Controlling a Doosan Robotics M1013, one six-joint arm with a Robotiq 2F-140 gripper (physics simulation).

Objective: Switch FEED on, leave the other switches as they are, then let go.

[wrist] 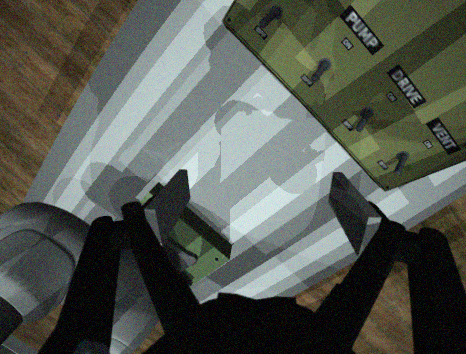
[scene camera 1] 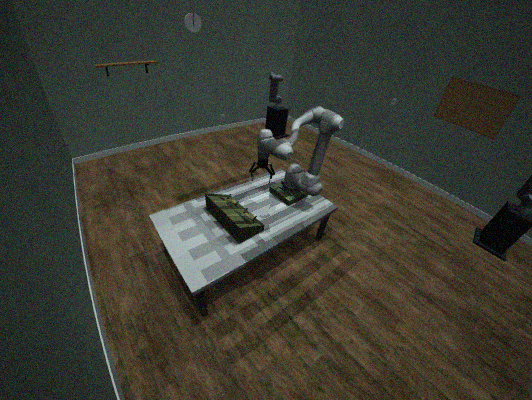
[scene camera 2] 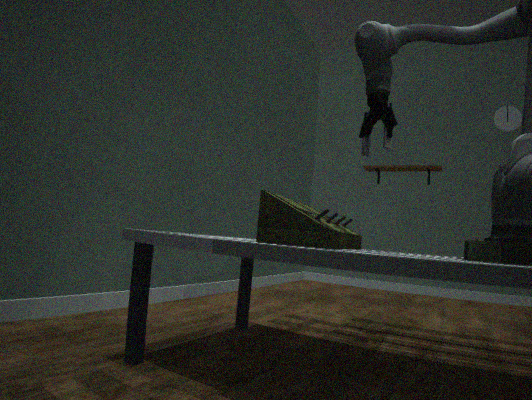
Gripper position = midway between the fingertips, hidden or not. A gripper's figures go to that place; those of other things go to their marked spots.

Scene:
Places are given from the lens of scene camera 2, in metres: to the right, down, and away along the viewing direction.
my gripper (scene camera 2: 376, 152): 0.39, -0.17, 1.22
green sloped switch panel (scene camera 2: 281, 220): 0.05, 0.07, 1.14

